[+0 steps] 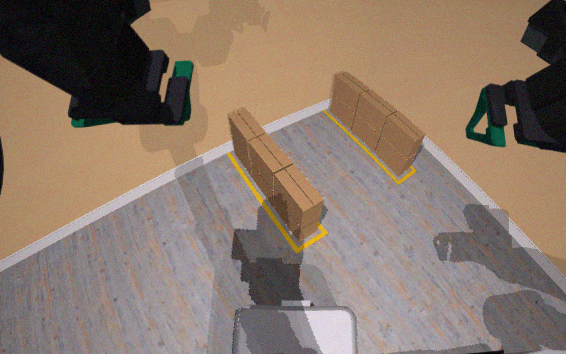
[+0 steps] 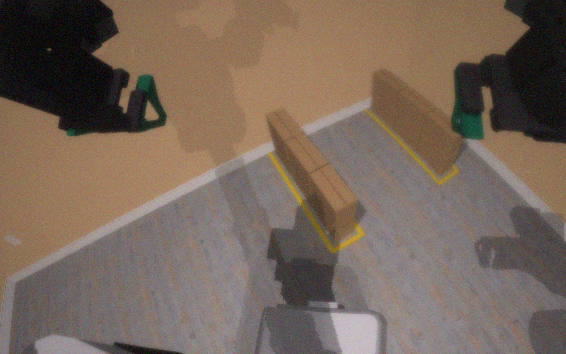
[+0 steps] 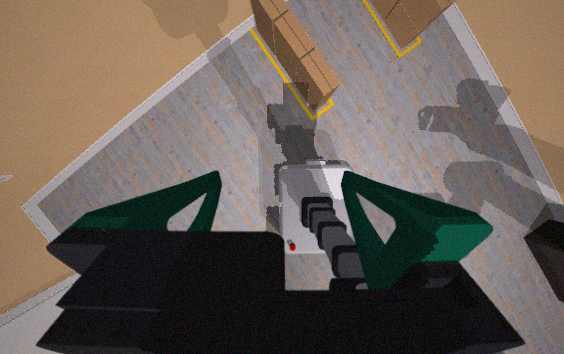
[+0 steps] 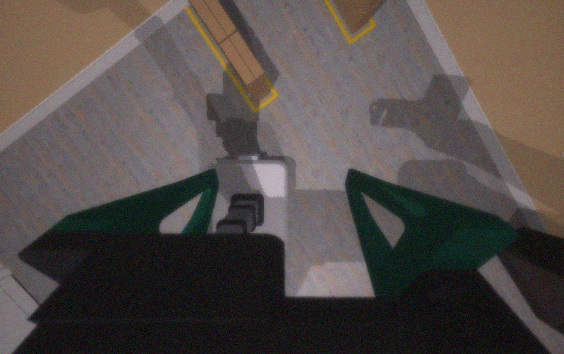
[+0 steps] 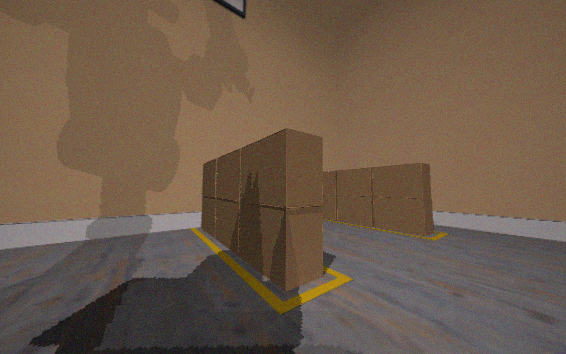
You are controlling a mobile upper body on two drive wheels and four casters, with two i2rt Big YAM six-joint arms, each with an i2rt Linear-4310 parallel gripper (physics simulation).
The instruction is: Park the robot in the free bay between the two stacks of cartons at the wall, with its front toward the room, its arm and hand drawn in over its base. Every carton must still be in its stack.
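Observation:
The near carton stack (image 1: 280, 175) (image 2: 315, 175) (image 3: 300, 55) (image 4: 240, 55) (image 5: 262, 200) stands upright, two layers high, ahead of my white base (image 1: 327, 332) (image 2: 362, 335) (image 3: 295, 220) (image 4: 272, 180). The far carton stack (image 1: 375, 120) (image 2: 415, 120) (image 3: 410, 20) (image 4: 357, 15) (image 5: 380, 200) also stands whole where it shows. The bay floor (image 1: 325, 150) (image 2: 370, 155) lies between them; my base is outside it, on the room side. My left gripper (image 1: 140, 107) (image 2: 115, 120) (image 3: 281, 177) and right gripper (image 1: 520, 131) (image 2: 502, 129) (image 4: 282, 171) are open and empty, spread to either side.
Yellow floor tape (image 1: 260, 197) (image 2: 300, 197) (image 5: 240, 270) edges the near stack; more yellow tape (image 1: 362, 149) (image 2: 405, 149) edges the far one. A white baseboard (image 1: 150, 185) (image 2: 175, 192) (image 5: 45, 232) runs behind the stacks. Another wall rises at the right. Robot shadows cross the floor.

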